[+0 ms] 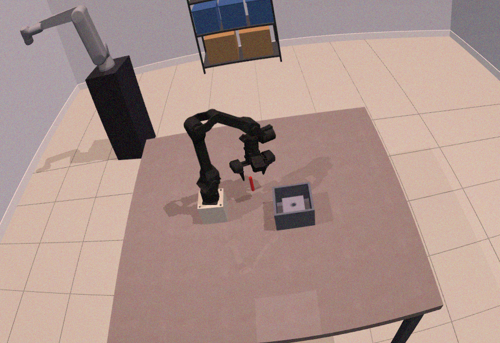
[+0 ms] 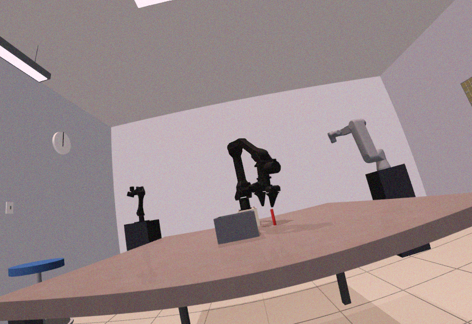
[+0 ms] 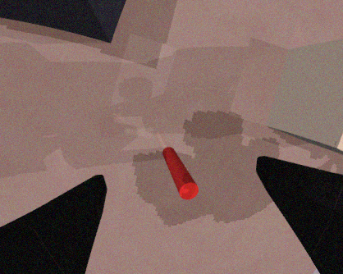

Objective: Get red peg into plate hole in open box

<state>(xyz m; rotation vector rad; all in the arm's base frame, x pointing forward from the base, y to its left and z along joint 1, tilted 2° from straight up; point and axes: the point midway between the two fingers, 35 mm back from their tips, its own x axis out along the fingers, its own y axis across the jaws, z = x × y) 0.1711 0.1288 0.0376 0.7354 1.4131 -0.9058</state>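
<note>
My gripper tip is now 60 mm above the red peg, 20 mm to the right of it and 20 mm past it. The rest, counted from my gripper tip: grey box (170 mm ahead, 140 mm to the right, 70 mm below); then pale plate (170 mm ahead, 140 mm to the right, 50 mm below).
</note>
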